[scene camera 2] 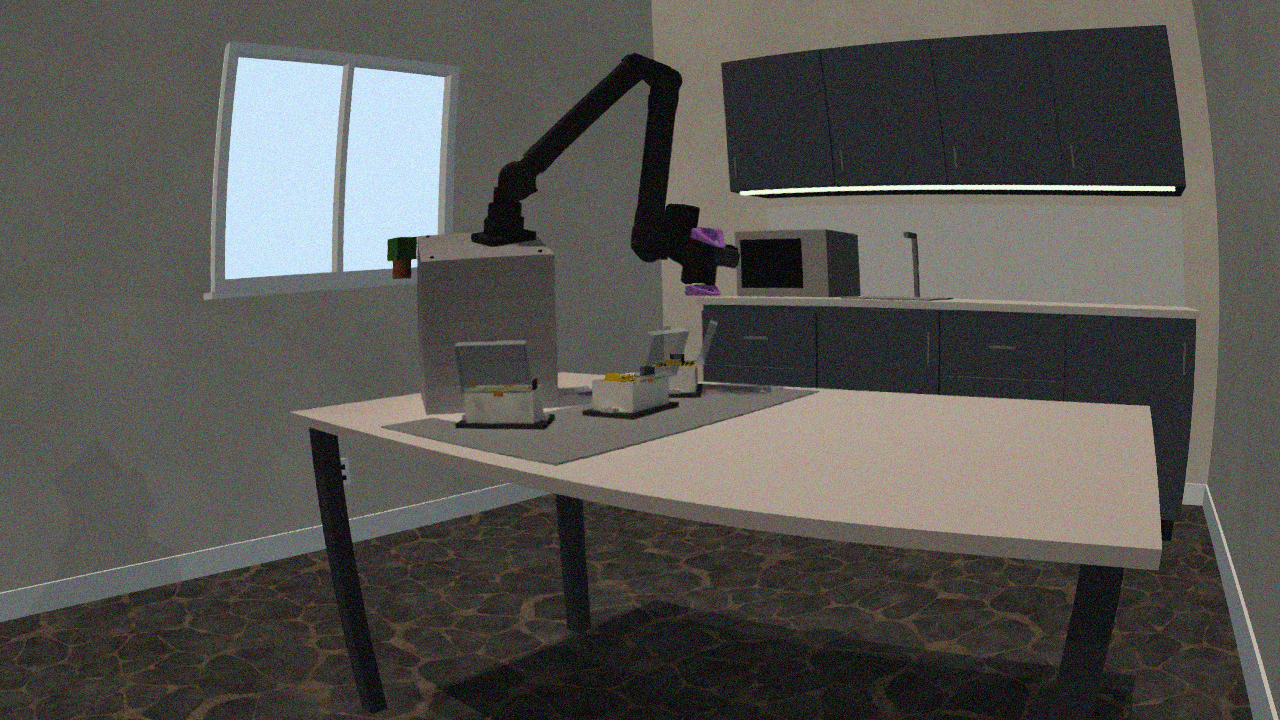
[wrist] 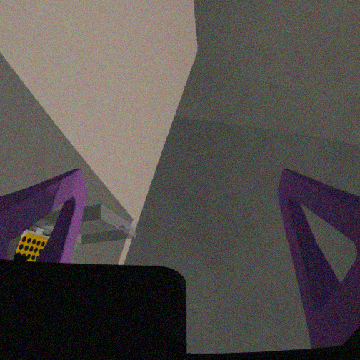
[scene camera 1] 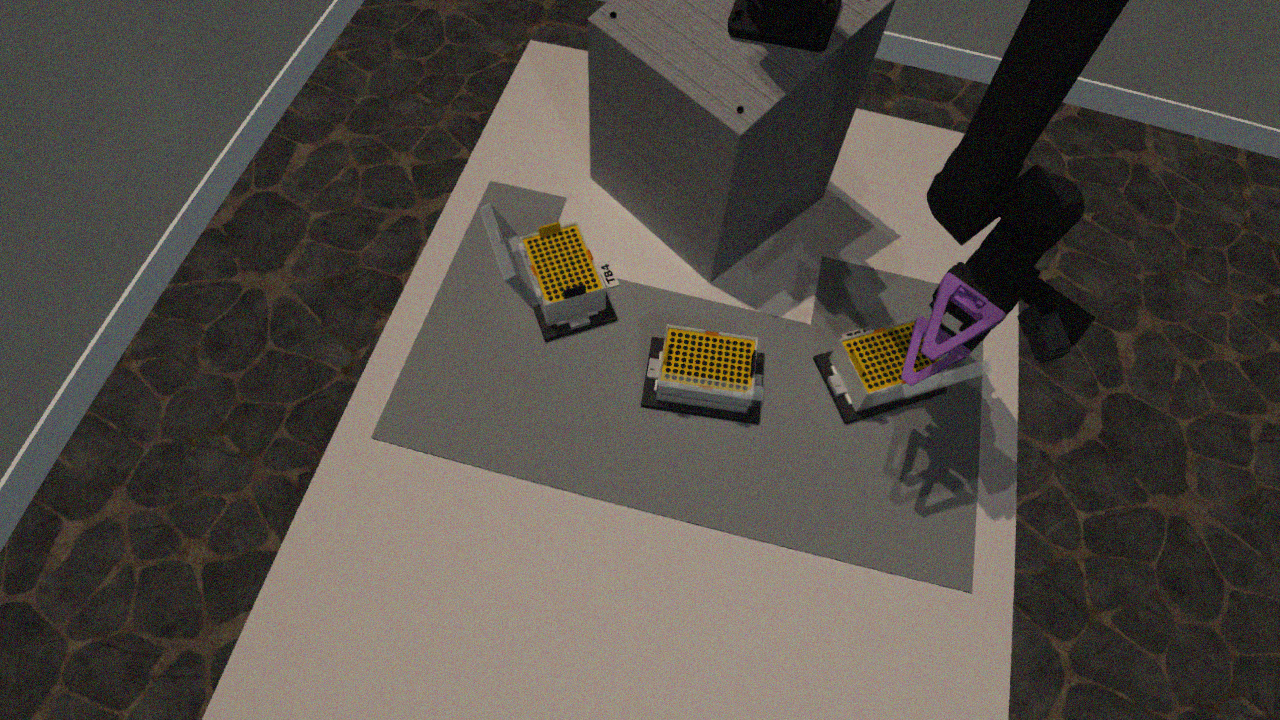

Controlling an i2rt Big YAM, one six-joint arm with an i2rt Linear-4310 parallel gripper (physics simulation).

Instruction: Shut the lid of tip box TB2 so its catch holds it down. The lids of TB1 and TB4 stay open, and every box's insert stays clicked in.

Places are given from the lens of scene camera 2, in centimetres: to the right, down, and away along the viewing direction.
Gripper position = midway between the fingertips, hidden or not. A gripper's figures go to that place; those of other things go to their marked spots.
my gripper [scene camera 2: 720,271]: 16, -17, 157
grey mat [scene camera 2: 571,436]: -10, 12, 124
